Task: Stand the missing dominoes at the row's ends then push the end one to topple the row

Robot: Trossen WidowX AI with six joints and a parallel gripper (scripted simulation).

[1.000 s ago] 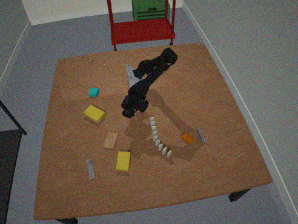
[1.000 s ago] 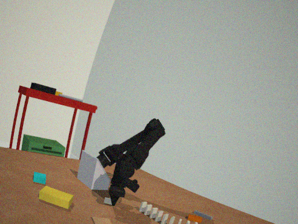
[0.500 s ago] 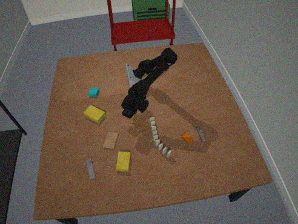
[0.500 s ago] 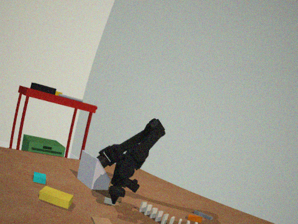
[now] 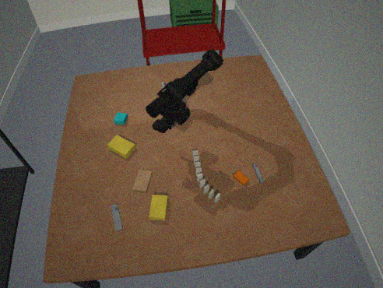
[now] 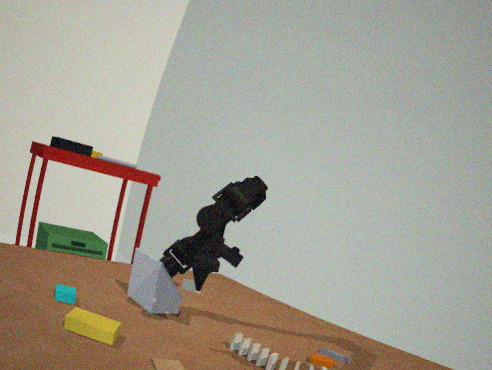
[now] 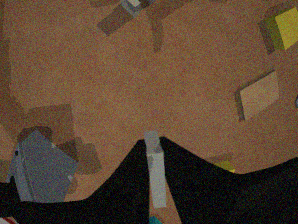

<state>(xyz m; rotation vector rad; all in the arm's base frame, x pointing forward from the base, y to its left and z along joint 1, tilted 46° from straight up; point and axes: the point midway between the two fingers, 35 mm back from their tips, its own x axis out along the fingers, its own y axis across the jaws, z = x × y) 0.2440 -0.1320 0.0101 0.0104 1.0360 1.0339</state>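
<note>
Now: the tan block 150 mm ahead of my gripper tip, 180 mm to the right of it and 140 mm below it. The rest, counted from my gripper tip: yellow block: 70 mm behind, 250 mm to the right, 130 mm below; then teal block: 260 mm behind, 230 mm to the right, 130 mm below; then orange block: 270 mm ahead, 250 mm to the left, 130 mm below.
</note>
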